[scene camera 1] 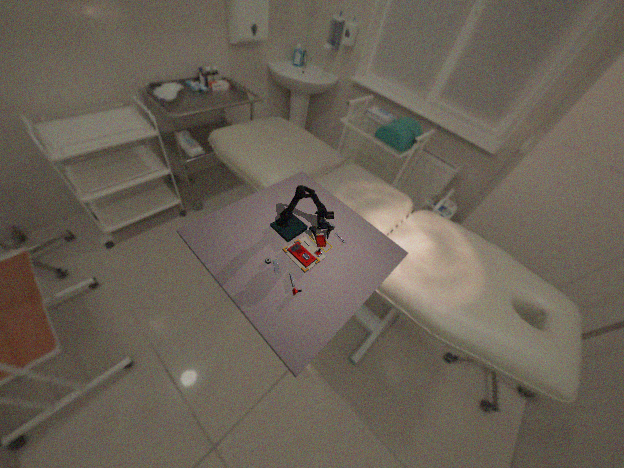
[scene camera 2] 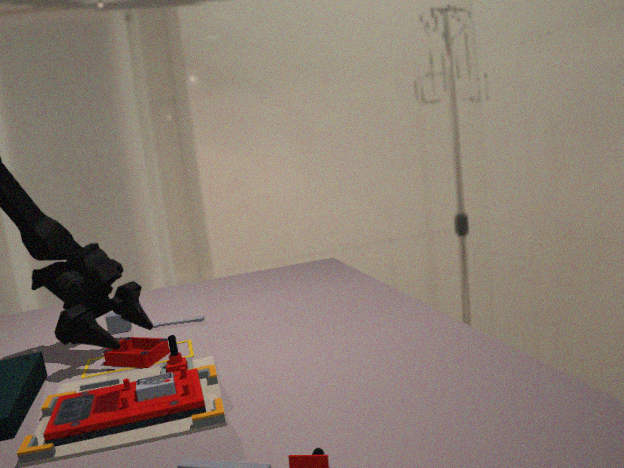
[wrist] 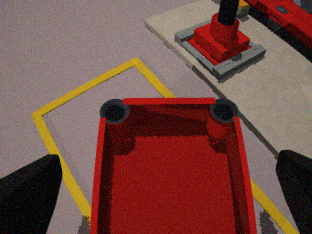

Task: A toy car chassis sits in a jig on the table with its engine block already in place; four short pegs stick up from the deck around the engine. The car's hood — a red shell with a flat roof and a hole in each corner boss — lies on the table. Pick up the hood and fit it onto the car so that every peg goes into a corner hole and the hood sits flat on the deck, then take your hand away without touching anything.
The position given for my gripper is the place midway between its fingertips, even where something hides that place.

My gripper [scene camera 2: 136,337] is open, holding nothing. Further things: a red hood [scene camera 2: 141,352] and a grey engine block [scene camera 2: 162,385].
The red hood also shows in the wrist view [wrist: 163,157]. My gripper also shows in the wrist view [wrist: 172,165].
